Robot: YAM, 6 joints.
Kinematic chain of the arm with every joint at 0, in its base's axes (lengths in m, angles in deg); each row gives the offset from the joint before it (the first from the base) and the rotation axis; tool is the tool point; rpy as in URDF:
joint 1: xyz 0 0 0.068 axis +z
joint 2: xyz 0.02 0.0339 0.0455 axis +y
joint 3: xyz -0.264 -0.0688 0 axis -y
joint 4: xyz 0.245 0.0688 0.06 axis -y
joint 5: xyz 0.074 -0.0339 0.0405 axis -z
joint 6: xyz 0.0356 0 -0.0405 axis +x
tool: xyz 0 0 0 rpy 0 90 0
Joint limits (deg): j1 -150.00..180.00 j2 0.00..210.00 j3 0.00..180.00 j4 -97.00..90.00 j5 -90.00..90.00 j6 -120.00..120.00
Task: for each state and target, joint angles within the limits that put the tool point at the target. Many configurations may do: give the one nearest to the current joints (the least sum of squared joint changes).
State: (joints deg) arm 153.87 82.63 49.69 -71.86 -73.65 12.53
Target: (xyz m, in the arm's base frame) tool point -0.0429 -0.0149 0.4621
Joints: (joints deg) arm 149.65 41.07 84.93 -71.13 -75.94 12.53
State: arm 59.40 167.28 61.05 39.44 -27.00 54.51
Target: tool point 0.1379 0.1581 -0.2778
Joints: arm 45.07 190.06 67.62 37.89 -23.19 54.51
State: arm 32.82 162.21 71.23 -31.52 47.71 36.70
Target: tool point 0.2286 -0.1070 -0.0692
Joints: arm -18.59 149.01 59.90 -39.38 53.26 36.70
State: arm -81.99 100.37 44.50 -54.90 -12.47 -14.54
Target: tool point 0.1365 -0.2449 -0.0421
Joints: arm -62.59 139.63 60.78 -36.88 -13.73 -14.54
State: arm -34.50 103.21 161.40 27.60 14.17 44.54
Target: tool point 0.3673 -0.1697 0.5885
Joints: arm -23.47 115.74 140.11 24.39 15.30 44.54
